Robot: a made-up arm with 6 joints.
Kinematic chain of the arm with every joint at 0, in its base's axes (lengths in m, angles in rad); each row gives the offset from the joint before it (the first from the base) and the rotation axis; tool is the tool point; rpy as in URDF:
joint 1: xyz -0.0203 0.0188 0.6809 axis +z
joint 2: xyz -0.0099 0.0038 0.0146 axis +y
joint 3: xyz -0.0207 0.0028 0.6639 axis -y
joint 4: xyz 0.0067 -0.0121 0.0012 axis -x
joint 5: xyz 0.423 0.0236 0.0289 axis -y
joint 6: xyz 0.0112 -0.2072 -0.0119 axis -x
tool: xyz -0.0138 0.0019 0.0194 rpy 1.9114 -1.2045 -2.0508
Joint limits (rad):
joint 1: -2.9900..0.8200
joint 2: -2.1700..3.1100
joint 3: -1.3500..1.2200
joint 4: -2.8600..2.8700
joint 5: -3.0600..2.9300
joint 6: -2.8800..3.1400
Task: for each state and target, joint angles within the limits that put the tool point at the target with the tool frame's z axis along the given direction. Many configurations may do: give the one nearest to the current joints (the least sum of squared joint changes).
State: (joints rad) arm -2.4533 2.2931 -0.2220 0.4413 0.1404 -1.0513
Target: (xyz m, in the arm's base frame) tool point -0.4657 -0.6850 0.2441 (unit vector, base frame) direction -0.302 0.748 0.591
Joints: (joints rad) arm -2.0447 1.6302 0.0291 1.0772 1.0002 -0.9210
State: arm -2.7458 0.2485 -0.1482 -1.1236 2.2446 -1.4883
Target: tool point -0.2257 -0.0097 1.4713 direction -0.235 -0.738 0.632
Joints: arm -2.7589 -0.3393 0.4230 -1.5103 2.6328 -1.3448
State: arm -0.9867 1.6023 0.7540 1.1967 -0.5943 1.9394
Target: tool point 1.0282 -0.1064 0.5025 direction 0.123 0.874 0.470
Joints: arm -0.1101 1.6170 0.7930 1.3958 -1.3179 2.0555
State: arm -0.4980 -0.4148 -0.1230 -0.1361 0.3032 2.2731
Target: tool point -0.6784 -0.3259 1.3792 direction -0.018 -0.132 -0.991
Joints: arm 0.2653 -1.1200 0.5616 0.3203 -0.2254 1.9250
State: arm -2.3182 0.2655 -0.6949 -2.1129 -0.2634 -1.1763
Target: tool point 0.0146 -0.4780 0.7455 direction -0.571 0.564 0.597
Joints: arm -1.6224 0.7264 -0.2546 -2.0409 -0.5343 -1.1708
